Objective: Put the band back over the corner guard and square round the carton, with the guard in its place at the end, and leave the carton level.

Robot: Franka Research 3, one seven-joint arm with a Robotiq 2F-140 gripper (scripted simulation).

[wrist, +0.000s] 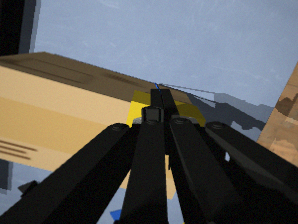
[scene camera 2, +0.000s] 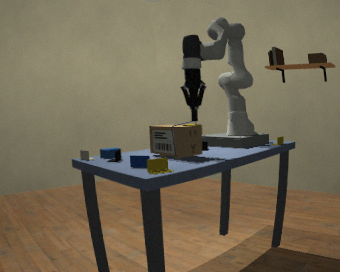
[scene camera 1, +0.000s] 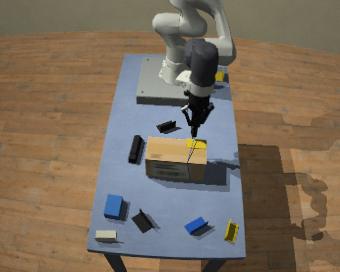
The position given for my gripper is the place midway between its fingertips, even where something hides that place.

In view: my gripper (scene camera 1: 193, 134) and a brown carton (scene camera 1: 165, 157).
The brown carton also shows in the wrist view (wrist: 61, 104) and in scene camera 2 (scene camera 2: 187, 139). My gripper also shows in the wrist view (wrist: 159, 103) and in scene camera 2 (scene camera 2: 194, 121).
